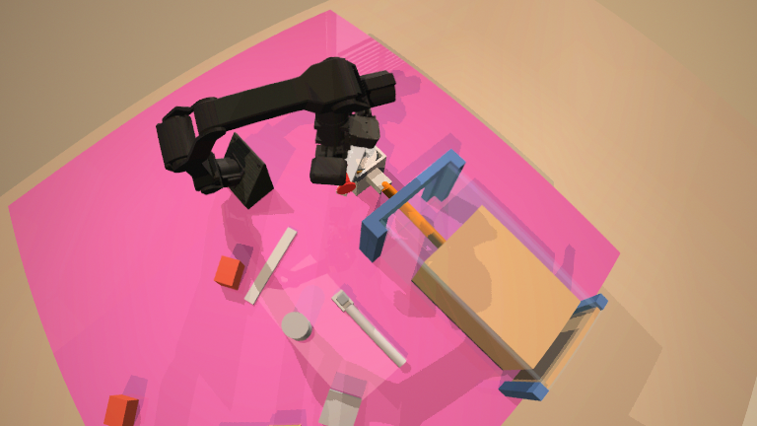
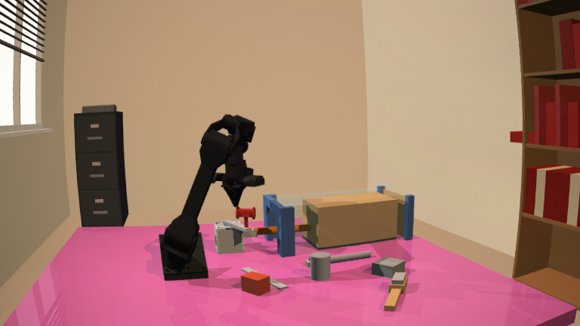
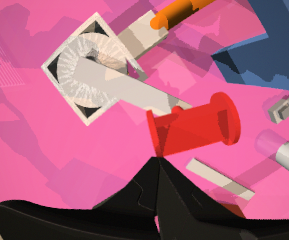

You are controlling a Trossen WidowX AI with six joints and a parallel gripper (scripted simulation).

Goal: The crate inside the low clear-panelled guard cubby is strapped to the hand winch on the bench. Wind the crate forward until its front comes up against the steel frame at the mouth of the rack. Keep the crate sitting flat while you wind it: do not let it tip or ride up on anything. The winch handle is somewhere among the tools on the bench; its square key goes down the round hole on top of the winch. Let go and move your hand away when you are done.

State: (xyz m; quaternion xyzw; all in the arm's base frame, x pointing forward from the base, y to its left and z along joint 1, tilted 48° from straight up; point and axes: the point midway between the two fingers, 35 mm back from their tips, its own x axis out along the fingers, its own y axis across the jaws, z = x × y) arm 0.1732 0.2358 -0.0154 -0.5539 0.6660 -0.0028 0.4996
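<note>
Right now my gripper tip is 3 cm short of the red knob and 4 cm above it. Round my gripper tip: blue steel frame 14 cm ahead, 10 cm to the left, 6 cm below; winch 4 cm behind, 8 cm to the left, 14 cm below; winch handle 1 cm ahead, 3 cm to the left, 6 cm below.
</note>
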